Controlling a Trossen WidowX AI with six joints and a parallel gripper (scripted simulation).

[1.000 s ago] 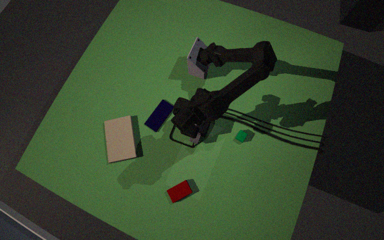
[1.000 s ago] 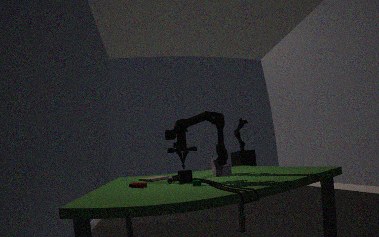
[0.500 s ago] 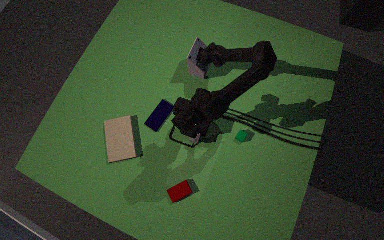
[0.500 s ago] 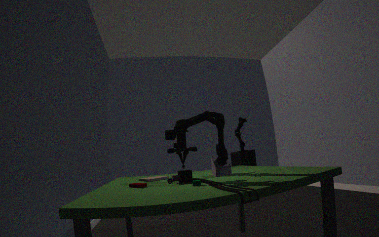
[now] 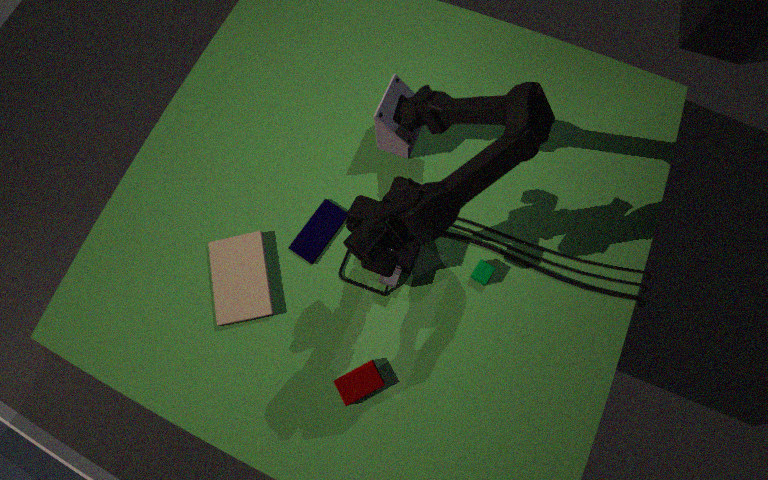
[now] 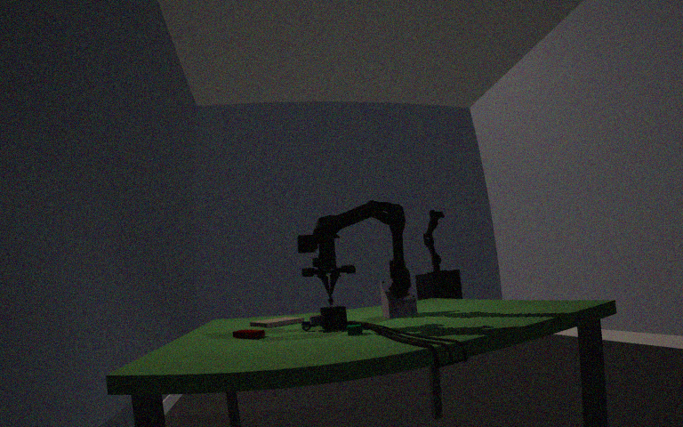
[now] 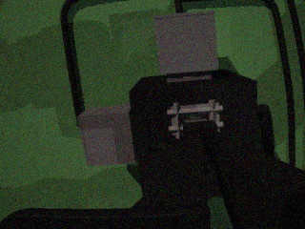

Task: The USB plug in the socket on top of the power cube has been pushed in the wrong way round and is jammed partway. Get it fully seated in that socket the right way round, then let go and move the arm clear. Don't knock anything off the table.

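My gripper tip is now 50 mm above the pale-framed socket. Round my gripper tip: dark blue block: 180 mm to the right, 120 mm below; red block: 300 mm ahead, 20 mm to the left, 110 mm below; small green cube: 10 mm behind, 210 mm to the left, 110 mm below.
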